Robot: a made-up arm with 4 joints. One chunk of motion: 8 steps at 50 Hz.
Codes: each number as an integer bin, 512 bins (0 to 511) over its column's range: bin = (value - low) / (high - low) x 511, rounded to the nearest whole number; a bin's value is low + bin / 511 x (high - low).
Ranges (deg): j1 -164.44..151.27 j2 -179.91..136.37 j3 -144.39..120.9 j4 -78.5..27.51
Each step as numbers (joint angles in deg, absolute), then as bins.
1 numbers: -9.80 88.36 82.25 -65.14
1 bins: 250 433 437 64
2 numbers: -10.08 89.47 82.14 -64.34
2 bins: 250 435 436 68
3 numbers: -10.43 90.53 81.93 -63.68
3 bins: 249 437 436 71
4 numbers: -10.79 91.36 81.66 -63.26
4 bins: 249 438 435 73
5 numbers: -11.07 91.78 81.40 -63.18
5 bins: 248 439 435 74
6 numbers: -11.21 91.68 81.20 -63.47
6 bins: 248 439 435 72
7 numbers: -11.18 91.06 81.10 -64.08
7 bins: 248 438 434 70
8 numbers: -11.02 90.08 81.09 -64.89
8 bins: 248 436 434 66
